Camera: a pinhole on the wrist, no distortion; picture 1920 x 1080 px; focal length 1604.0 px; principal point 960.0 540.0 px. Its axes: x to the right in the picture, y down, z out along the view. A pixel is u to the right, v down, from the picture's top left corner.
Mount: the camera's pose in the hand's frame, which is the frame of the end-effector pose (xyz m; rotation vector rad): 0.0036 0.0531 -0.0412 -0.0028 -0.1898 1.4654
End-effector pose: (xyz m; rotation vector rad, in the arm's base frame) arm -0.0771 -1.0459 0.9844 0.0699 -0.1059 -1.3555
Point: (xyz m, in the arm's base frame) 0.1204 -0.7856 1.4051
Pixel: outside the picture
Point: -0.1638 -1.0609 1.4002
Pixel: 844 292
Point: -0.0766 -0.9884 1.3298
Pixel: 1136 546
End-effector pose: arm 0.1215 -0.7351 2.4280 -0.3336 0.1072 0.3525
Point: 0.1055 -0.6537 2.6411
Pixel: 914 484
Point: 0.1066 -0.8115 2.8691
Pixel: 265 657
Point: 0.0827 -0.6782 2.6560
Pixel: 802 648
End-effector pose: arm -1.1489 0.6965 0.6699 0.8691 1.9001 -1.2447
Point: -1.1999 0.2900 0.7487
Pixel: 140 656
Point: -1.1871 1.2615 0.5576
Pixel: behind the camera
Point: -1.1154 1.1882 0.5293
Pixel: behind the camera
